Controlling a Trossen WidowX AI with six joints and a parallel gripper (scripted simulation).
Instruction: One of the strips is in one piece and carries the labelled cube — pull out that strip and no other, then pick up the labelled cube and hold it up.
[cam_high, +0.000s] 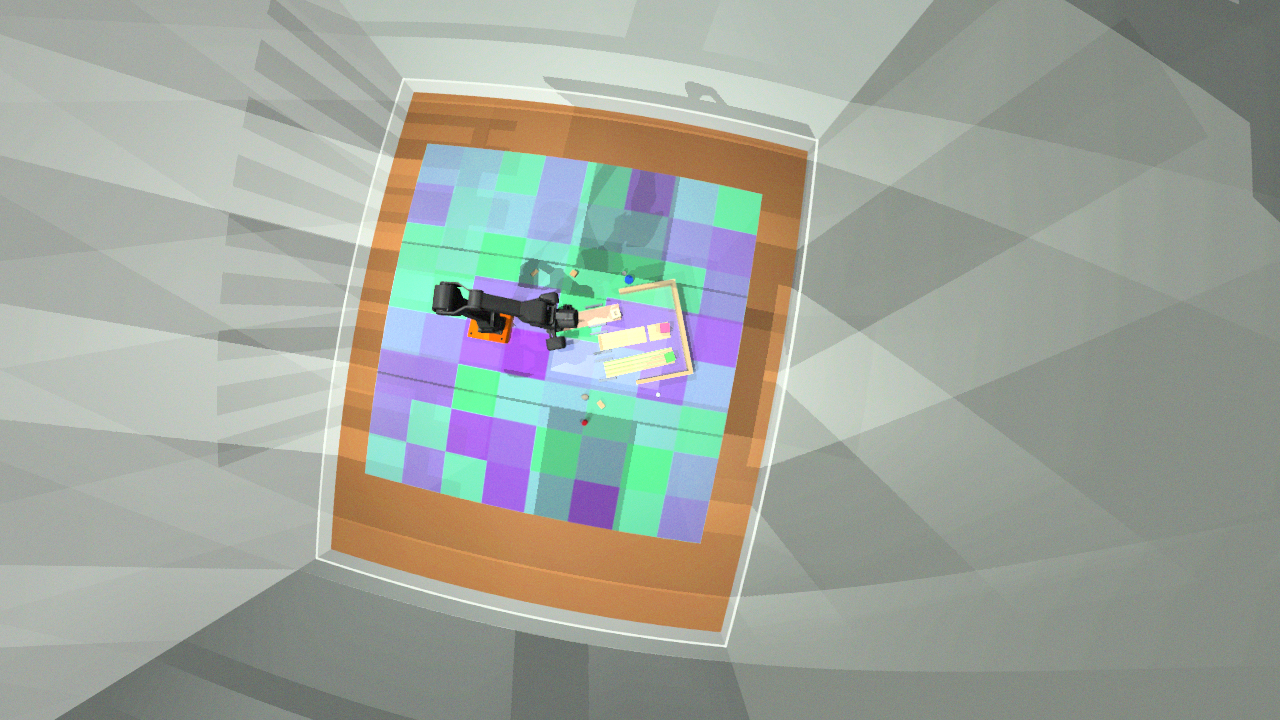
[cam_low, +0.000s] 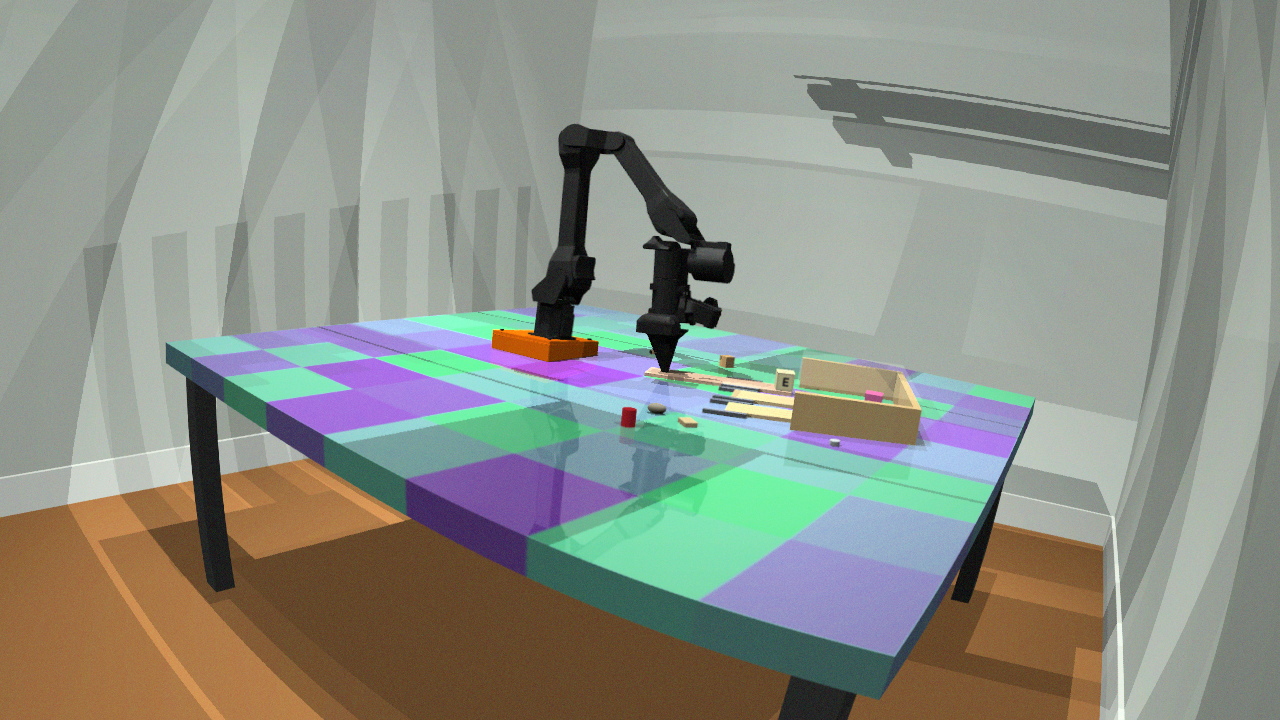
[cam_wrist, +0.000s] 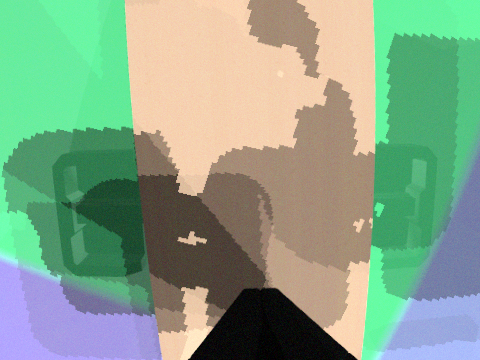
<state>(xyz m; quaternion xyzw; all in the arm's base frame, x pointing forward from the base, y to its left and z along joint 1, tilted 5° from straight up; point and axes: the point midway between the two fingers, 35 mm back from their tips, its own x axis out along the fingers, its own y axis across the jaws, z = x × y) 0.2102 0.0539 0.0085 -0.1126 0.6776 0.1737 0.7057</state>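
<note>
My gripper tip is now 90 mm short of the tan strip and 40 mm to the right of it. The rest, counted from my gripper tip: red cylinder (310 mm to the right, 170 mm ahead, 10 mm above); then grey pebble (220 mm to the right, 150 mm ahead); then labelled cube (190 mm ahead, 80 mm to the left, 20 mm above).
</note>
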